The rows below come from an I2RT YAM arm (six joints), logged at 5 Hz.
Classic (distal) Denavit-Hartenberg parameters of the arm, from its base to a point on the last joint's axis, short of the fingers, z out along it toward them. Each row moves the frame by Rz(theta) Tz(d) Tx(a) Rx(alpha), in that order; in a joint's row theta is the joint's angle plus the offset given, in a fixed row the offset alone. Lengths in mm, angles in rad.
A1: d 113.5  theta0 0  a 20  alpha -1.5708
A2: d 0  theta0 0  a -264  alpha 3.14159
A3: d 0  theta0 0.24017  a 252.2  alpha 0
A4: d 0  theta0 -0.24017  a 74  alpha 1.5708
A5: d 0  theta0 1.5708  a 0  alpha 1.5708
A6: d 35.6  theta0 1.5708  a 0  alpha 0
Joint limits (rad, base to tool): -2.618..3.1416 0..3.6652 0..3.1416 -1.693..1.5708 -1.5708..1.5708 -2.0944..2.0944
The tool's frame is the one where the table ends.
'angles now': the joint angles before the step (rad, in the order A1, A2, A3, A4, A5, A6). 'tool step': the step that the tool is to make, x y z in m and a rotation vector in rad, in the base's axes. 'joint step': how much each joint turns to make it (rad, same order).
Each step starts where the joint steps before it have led.
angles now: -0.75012, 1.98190, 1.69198, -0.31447, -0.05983, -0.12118
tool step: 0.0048, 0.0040, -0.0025, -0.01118, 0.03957, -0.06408
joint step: 0.01998, 0.00891, 0.01046, -0.02294, 0.08882, 0.01996
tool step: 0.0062, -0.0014, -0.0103, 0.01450, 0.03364, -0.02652
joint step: 0.00918, 0.03392, 0.02024, -0.02168, 0.03545, 0.01225
